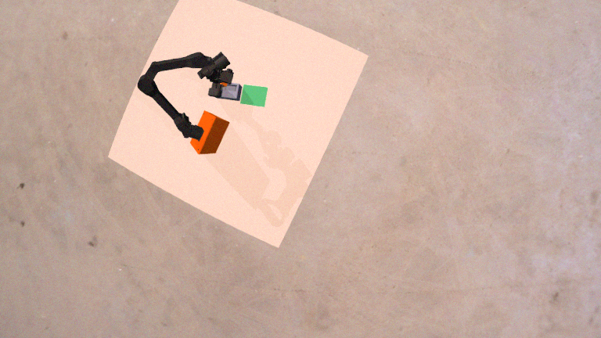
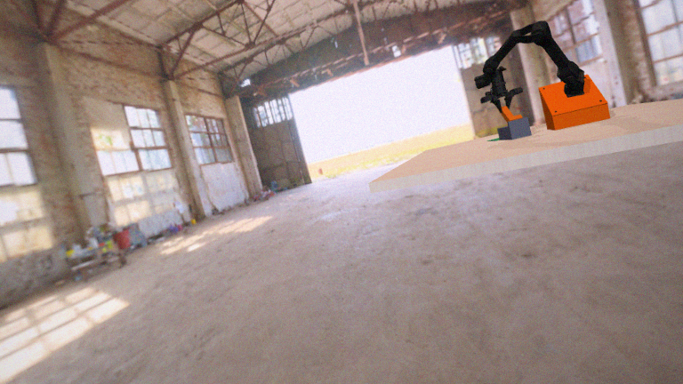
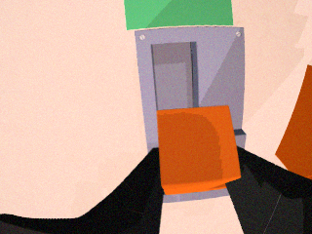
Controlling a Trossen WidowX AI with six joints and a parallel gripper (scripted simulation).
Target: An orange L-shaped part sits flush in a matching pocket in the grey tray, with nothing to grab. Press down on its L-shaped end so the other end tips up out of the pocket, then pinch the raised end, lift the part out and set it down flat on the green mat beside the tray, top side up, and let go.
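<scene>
The green mat lies 4 cm ahead of my gripper tip, 14 cm to the right of it and 15 cm below it. From my gripper tip the other things lie so: orange L-shaped part 3 cm behind, 3 cm to the left, 3 cm below.
</scene>
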